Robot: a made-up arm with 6 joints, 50 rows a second.
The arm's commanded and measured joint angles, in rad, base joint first. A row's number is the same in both.
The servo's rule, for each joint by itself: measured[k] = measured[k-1] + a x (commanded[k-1-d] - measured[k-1]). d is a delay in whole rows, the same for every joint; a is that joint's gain. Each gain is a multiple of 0.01, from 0.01 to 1. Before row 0 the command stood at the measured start. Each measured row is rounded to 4 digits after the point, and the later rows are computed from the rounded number. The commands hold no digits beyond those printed.
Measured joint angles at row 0: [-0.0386, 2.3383, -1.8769, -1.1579, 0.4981, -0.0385]
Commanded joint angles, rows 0 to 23: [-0.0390, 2.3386, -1.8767, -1.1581, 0.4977, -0.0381]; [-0.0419, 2.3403, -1.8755, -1.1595, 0.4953, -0.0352]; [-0.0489, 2.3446, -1.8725, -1.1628, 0.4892, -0.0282]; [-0.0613, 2.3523, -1.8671, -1.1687, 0.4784, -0.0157]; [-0.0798, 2.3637, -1.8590, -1.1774, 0.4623, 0.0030]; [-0.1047, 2.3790, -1.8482, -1.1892, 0.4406, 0.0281]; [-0.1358, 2.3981, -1.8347, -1.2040, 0.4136, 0.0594]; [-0.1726, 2.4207, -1.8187, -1.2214, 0.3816, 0.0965]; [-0.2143, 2.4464, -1.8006, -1.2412, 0.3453, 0.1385]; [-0.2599, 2.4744, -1.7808, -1.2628, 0.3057, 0.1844]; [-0.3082, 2.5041, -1.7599, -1.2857, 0.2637, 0.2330]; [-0.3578, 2.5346, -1.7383, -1.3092, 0.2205, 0.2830]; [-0.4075, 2.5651, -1.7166, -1.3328, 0.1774, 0.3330]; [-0.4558, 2.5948, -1.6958, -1.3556, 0.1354, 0.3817]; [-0.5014, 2.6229, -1.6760, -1.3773, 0.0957, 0.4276]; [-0.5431, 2.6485, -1.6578, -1.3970, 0.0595, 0.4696]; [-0.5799, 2.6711, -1.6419, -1.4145, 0.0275, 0.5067]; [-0.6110, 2.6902, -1.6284, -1.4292, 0.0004, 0.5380]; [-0.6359, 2.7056, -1.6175, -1.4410, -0.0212, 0.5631]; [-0.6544, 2.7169, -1.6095, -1.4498, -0.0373, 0.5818]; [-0.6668, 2.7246, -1.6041, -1.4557, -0.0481, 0.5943]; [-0.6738, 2.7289, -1.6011, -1.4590, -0.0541, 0.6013]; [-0.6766, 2.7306, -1.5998, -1.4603, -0.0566, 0.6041]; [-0.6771, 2.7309, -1.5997, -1.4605, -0.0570, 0.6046]
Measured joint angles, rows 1 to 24: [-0.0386, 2.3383, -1.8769, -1.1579, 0.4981, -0.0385]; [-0.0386, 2.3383, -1.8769, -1.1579, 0.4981, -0.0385]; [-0.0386, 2.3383, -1.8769, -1.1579, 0.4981, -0.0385]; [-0.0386, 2.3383, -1.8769, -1.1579, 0.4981, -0.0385]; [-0.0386, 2.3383, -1.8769, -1.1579, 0.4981, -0.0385]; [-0.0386, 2.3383, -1.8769, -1.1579, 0.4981, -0.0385]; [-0.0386, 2.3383, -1.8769, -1.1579, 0.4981, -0.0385]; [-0.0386, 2.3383, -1.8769, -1.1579, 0.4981, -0.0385]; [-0.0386, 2.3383, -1.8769, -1.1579, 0.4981, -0.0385]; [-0.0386, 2.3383, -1.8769, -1.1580, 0.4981, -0.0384]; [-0.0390, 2.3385, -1.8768, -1.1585, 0.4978, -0.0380]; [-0.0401, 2.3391, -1.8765, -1.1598, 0.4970, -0.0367]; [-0.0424, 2.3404, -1.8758, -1.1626, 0.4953, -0.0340]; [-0.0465, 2.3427, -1.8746, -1.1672, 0.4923, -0.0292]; [-0.0529, 2.3463, -1.8728, -1.1740, 0.4876, -0.0218]; [-0.0620, 2.3515, -1.8701, -1.1833, 0.4809, -0.0112]; [-0.0742, 2.3584, -1.8665, -1.1951, 0.4720, 0.0028]; [-0.0896, 2.3672, -1.8619, -1.2094, 0.4606, 0.0204]; [-0.1083, 2.3779, -1.8562, -1.2260, 0.4467, 0.0417]; [-0.1303, 2.3905, -1.8495, -1.2445, 0.4302, 0.0666]; [-0.1553, 2.4049, -1.8417, -1.2646, 0.4113, 0.0947]; [-0.1830, 2.4209, -1.8329, -1.2857, 0.3902, 0.1257]; [-0.2130, 2.4383, -1.8233, -1.3074, 0.3673, 0.1590]; [-0.2447, 2.4568, -1.8130, -1.3291, 0.3429, 0.1939]
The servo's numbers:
d 9
a 0.11 0.10 0.07 0.31 0.09 0.13

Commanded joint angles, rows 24 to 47: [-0.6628, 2.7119, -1.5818, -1.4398, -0.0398, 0.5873]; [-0.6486, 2.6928, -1.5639, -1.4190, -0.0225, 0.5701]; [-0.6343, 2.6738, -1.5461, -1.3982, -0.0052, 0.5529]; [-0.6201, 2.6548, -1.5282, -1.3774, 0.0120, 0.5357]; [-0.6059, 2.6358, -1.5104, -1.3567, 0.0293, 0.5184]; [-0.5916, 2.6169, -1.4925, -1.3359, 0.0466, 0.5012]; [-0.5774, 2.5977, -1.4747, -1.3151, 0.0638, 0.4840]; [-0.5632, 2.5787, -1.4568, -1.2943, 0.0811, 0.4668]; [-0.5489, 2.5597, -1.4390, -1.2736, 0.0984, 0.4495]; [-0.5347, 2.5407, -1.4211, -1.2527, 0.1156, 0.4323]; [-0.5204, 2.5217, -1.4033, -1.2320, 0.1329, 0.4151]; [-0.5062, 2.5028, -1.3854, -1.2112, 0.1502, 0.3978]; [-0.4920, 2.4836, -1.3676, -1.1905, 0.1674, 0.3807]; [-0.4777, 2.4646, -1.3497, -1.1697, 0.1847, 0.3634]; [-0.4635, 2.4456, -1.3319, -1.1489, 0.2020, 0.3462]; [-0.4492, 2.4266, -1.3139, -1.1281, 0.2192, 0.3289]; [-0.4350, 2.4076, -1.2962, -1.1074, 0.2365, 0.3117]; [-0.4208, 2.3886, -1.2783, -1.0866, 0.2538, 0.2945]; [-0.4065, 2.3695, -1.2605, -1.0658, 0.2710, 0.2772]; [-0.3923, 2.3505, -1.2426, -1.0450, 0.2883, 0.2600]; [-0.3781, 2.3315, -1.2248, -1.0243, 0.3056, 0.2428]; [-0.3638, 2.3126, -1.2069, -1.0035, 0.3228, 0.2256]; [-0.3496, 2.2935, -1.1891, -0.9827, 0.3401, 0.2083]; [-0.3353, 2.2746, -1.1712, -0.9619, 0.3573, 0.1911]
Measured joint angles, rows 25 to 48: [-0.2775, 2.4760, -1.8021, -1.3501, 0.3174, 0.2297]; [-0.3108, 2.4955, -1.7909, -1.3701, 0.2913, 0.2657]; [-0.3438, 2.5150, -1.7795, -1.3884, 0.2651, 0.3011]; [-0.3759, 2.5341, -1.7682, -1.4047, 0.2393, 0.3352]; [-0.4065, 2.5524, -1.7571, -1.4187, 0.2144, 0.3673]; [-0.4351, 2.5696, -1.7464, -1.4302, 0.1908, 0.3968]; [-0.4614, 2.5855, -1.7362, -1.4391, 0.1688, 0.4234]; [-0.4851, 2.6000, -1.7267, -1.4457, 0.1485, 0.4469]; [-0.5062, 2.6131, -1.7178, -1.4503, 0.1300, 0.4674]; [-0.5234, 2.6230, -1.7083, -1.4470, 0.1147, 0.4830]; [-0.5372, 2.6300, -1.6982, -1.4383, 0.1024, 0.4943]; [-0.5479, 2.6344, -1.6876, -1.4259, 0.0927, 0.5019]; [-0.5558, 2.6364, -1.6764, -1.4109, 0.0854, 0.5063]; [-0.5613, 2.6363, -1.6648, -1.3941, 0.0804, 0.5079]; [-0.5646, 2.6344, -1.6527, -1.3761, 0.0774, 0.5070]; [-0.5660, 2.6307, -1.6402, -1.3572, 0.0762, 0.5040]; [-0.5657, 2.6255, -1.6274, -1.3377, 0.0766, 0.4992]; [-0.5639, 2.6189, -1.6142, -1.3178, 0.0786, 0.4927]; [-0.5607, 2.6111, -1.6007, -1.2976, 0.0819, 0.4848]; [-0.5563, 2.6022, -1.5869, -1.2773, 0.0865, 0.4757]; [-0.5508, 2.5923, -1.5728, -1.2568, 0.0922, 0.4656]; [-0.5443, 2.5814, -1.5584, -1.2362, 0.0990, 0.4546]; [-0.5370, 2.5697, -1.5438, -1.2156, 0.1067, 0.4427]; [-0.5289, 2.5573, -1.5290, -1.1949, 0.1153, 0.4302]
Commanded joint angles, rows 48 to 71: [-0.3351, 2.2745, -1.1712, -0.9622, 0.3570, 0.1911]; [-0.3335, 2.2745, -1.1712, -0.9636, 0.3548, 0.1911]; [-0.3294, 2.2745, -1.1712, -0.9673, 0.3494, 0.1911]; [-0.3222, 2.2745, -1.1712, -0.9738, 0.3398, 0.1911]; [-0.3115, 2.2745, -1.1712, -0.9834, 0.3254, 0.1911]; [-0.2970, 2.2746, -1.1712, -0.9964, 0.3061, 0.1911]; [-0.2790, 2.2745, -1.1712, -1.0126, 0.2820, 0.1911]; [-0.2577, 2.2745, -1.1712, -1.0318, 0.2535, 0.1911]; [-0.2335, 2.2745, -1.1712, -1.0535, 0.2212, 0.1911]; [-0.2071, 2.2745, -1.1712, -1.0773, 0.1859, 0.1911]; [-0.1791, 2.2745, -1.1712, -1.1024, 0.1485, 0.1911]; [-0.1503, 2.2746, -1.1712, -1.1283, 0.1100, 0.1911]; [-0.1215, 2.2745, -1.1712, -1.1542, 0.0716, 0.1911]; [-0.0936, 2.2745, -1.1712, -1.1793, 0.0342, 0.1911]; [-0.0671, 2.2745, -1.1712, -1.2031, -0.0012, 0.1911]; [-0.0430, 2.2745, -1.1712, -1.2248, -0.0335, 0.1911]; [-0.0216, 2.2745, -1.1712, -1.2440, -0.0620, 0.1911]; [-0.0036, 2.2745, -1.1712, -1.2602, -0.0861, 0.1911]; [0.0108, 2.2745, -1.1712, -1.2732, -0.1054, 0.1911]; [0.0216, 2.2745, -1.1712, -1.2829, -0.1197, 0.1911]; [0.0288, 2.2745, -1.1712, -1.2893, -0.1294, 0.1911]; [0.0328, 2.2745, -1.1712, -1.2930, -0.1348, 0.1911]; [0.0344, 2.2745, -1.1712, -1.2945, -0.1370, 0.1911]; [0.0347, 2.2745, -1.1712, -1.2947, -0.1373, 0.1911]
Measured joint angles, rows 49 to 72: [-0.5201, 2.5442, -1.5139, -1.1742, 0.1247, 0.4170]; [-0.5107, 2.5305, -1.4987, -1.1535, 0.1348, 0.4033]; [-0.5008, 2.5163, -1.4833, -1.1328, 0.1455, 0.3892]; [-0.4904, 2.5016, -1.4677, -1.1120, 0.1568, 0.3746]; [-0.4796, 2.4865, -1.4519, -1.0912, 0.1686, 0.3597]; [-0.4684, 2.4710, -1.4360, -1.0705, 0.1809, 0.3445]; [-0.4569, 2.4552, -1.4200, -1.0497, 0.1937, 0.3290]; [-0.4451, 2.4390, -1.4038, -1.0289, 0.2069, 0.3133]; [-0.4330, 2.4226, -1.3875, -1.0081, 0.2204, 0.2974]; [-0.4222, 2.4078, -1.3724, -0.9939, 0.2327, 0.2836]; [-0.4124, 2.3945, -1.3583, -0.9845, 0.2437, 0.2716]; [-0.4033, 2.3825, -1.3452, -0.9792, 0.2532, 0.2611]; [-0.3944, 2.3717, -1.3330, -0.9775, 0.2610, 0.2520]; [-0.3853, 2.3620, -1.3217, -0.9793, 0.2668, 0.2441]; [-0.3756, 2.3533, -1.3112, -0.9846, 0.2703, 0.2372]; [-0.3650, 2.3454, -1.3014, -0.9933, 0.2714, 0.2312]; [-0.3532, 2.3383, -1.2923, -1.0052, 0.2698, 0.2260]; [-0.3400, 2.3319, -1.2838, -1.0202, 0.2654, 0.2215]; [-0.3254, 2.3262, -1.2759, -1.0379, 0.2582, 0.2175]; [-0.3093, 2.3210, -1.2686, -1.0579, 0.2483, 0.2141]; [-0.2918, 2.3164, -1.2618, -1.0797, 0.2359, 0.2111]; [-0.2731, 2.3122, -1.2555, -1.1028, 0.2211, 0.2085]; [-0.2534, 2.3084, -1.2496, -1.1265, 0.2043, 0.2062]; [-0.2329, 2.3050, -1.2441, -1.1502, 0.1858, 0.2042]
